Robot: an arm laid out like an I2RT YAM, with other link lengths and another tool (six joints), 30 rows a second.
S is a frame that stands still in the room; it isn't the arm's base.
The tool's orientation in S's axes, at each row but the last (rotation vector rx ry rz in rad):
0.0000 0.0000 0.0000
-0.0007 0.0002 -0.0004
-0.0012 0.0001 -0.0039
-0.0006 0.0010 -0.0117
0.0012 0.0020 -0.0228
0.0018 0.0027 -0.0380
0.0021 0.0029 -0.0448
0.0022 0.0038 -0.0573
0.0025 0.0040 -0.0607
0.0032 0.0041 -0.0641
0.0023 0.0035 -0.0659
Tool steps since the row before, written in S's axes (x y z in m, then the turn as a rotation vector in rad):
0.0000 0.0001 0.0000 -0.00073 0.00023 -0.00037
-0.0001 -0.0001 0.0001 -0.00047 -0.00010 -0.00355
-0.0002 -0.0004 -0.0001 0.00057 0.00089 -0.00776
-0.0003 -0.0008 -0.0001 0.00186 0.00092 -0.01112
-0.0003 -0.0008 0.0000 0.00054 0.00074 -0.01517
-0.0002 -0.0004 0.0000 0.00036 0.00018 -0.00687
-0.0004 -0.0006 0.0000 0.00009 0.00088 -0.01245
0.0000 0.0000 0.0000 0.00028 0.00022 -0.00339
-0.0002 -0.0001 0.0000 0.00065 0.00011 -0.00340
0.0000 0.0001 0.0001 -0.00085 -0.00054 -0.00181
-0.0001 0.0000 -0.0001 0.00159 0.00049 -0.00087
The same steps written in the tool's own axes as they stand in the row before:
0.0000 0.0001 0.0000 -0.00073 0.00023 -0.00037
-0.0001 -0.0001 0.0001 -0.00047 -0.00010 -0.00355
-0.0002 -0.0004 -0.0001 0.00057 0.00090 -0.00776
-0.0003 -0.0008 -0.0001 0.00186 0.00095 -0.01112
-0.0003 -0.0008 0.0000 0.00055 0.00073 -0.01517
-0.0002 -0.0004 0.0000 0.00037 0.00018 -0.00687
-0.0004 -0.0006 0.0000 0.00009 0.00086 -0.01245
0.0000 0.0000 0.0000 0.00028 0.00023 -0.00339
-0.0002 -0.0001 0.0000 0.00066 0.00014 -0.00340
0.0000 0.0001 0.0001 -0.00081 -0.00060 -0.00181
-0.0001 0.0000 -0.0001 0.00156 0.00059 -0.00087

